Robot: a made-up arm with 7 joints.
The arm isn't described. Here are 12 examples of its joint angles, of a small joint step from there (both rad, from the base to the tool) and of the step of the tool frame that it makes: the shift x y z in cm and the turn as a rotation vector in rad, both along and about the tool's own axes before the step.
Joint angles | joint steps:
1: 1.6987 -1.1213 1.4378 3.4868 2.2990 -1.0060 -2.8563 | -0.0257 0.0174 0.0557 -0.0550 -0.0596 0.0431 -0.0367
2: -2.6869 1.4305 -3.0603 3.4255 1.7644 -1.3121 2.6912 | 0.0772 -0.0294 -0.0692 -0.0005 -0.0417 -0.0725 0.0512
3: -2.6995 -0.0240 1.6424 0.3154 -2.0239 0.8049 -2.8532 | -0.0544 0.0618 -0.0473 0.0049 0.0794 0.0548 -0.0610
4: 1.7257 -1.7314 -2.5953 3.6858 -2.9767 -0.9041 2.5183 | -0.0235 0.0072 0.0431 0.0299 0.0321 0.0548 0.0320
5: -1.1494 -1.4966 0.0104 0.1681 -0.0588 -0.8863 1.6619 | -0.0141 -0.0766 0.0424 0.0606 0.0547 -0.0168 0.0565
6: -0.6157 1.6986 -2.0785 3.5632 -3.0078 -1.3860 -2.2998 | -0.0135 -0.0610 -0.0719 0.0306 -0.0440 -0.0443 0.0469
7: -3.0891 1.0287 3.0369 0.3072 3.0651 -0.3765 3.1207 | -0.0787 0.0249 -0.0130 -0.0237 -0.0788 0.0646 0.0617
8: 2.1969 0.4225 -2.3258 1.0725 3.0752 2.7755 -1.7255 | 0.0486 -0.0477 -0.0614 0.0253 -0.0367 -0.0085 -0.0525
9: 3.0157 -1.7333 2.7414 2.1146 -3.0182 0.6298 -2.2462 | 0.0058 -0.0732 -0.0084 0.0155 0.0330 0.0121 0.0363
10: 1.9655 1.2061 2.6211 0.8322 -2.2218 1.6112 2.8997 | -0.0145 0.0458 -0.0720 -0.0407 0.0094 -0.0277 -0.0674
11: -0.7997 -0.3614 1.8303 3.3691 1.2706 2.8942 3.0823 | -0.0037 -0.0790 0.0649 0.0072 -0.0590 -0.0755 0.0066
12: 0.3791 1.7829 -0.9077 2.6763 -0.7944 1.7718 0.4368 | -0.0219 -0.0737 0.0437 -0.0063 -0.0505 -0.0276 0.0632
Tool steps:
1: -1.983 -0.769 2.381 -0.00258 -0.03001 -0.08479
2: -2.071 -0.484 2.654 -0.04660 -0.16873 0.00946
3: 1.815 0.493 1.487 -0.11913 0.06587 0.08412
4: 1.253 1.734 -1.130 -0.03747 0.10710 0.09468
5: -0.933 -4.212 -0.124 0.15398 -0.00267 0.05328
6: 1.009 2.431 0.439 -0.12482 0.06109 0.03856
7: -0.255 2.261 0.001 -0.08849 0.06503 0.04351
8: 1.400 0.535 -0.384 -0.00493 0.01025 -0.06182
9: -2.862 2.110 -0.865 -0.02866 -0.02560 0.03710
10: 0.441 2.831 2.006 -0.07169 -0.00657 -0.09327
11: -3.569 0.071 1.072 -0.00128 -0.01414 -0.01163
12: 1.358 2.950 1.360 0.03448 -0.00257 0.10365
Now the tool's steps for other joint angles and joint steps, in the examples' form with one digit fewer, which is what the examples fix.
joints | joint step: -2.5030 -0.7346 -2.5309 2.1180 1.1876 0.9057 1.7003 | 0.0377 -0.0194 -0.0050 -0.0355 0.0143 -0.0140 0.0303
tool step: 2.57 0.51 2.37 -0.0300 0.0237 0.0820
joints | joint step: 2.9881 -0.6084 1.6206 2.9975 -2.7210 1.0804 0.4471 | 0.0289 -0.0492 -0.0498 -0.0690 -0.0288 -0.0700 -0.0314
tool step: 3.03 0.97 -2.76 -0.0020 0.1509 -0.0464
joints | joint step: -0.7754 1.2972 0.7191 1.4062 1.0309 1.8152 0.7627 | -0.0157 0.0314 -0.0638 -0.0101 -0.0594 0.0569 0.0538
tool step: 1.75 2.33 -2.43 -0.0142 -0.0119 0.1103
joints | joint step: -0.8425 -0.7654 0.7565 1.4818 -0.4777 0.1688 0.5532 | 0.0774 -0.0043 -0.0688 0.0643 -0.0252 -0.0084 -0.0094
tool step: 4.05 1.66 -2.78 0.0019 0.1091 0.0130
